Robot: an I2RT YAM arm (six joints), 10 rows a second.
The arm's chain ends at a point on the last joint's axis. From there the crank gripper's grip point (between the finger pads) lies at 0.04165 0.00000 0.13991 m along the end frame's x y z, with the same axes.
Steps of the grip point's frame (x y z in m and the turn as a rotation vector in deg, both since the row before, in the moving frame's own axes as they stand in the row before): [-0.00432, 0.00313, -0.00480, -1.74, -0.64, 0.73]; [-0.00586, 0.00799, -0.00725, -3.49, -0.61, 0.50]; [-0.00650, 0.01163, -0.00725, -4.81, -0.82, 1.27]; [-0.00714, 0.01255, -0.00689, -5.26, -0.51, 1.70]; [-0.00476, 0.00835, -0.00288, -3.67, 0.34, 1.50]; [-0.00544, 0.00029, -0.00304, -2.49, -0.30, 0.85]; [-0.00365, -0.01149, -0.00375, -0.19, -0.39, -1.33]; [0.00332, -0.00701, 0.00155, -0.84, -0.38, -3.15]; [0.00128, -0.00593, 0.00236, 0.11, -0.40, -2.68]
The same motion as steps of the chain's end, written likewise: [-0.00272, -0.00165, -0.00518, -1.74, -0.64, 0.73]; [-0.00433, -0.00090, -0.00741, -3.49, -0.61, 0.50]; [-0.00436, -0.00103, -0.00730, -4.81, -0.82, 1.27]; [-0.00569, -0.00151, -0.00661, -5.26, -0.51, 1.70]; [-0.00546, -0.00170, -0.00231, -3.67, 0.34, 1.50]; [-0.00466, -0.00641, -0.00311, -2.49, -0.30, 0.85]; [-0.00269, -0.01100, -0.00403, -0.19, -0.39, -1.33]; [0.00425, -0.00680, 0.00128, -0.84, -0.38, -3.15]; [0.00231, -0.00374, 0.00207, 0.11, -0.40, -2.68]
